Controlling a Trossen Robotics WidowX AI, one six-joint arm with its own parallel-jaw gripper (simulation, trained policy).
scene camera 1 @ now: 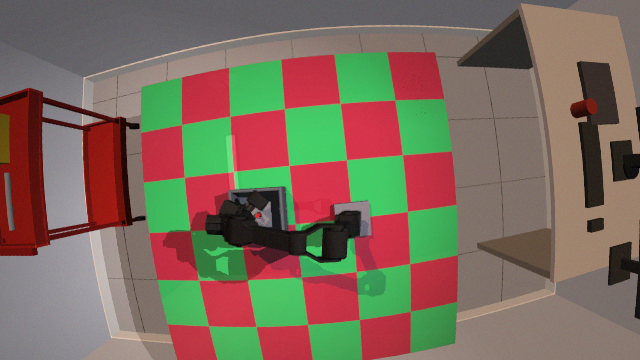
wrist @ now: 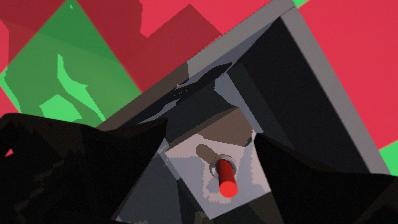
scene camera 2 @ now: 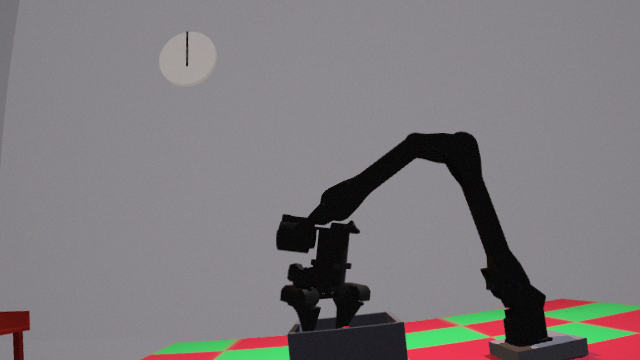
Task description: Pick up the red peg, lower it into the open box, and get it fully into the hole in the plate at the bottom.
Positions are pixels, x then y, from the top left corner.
Labels:
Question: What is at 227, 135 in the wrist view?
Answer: A plate.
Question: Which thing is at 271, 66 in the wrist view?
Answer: A grey box.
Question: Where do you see a grey box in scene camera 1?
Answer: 276, 194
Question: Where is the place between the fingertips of the gripper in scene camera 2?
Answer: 323, 339

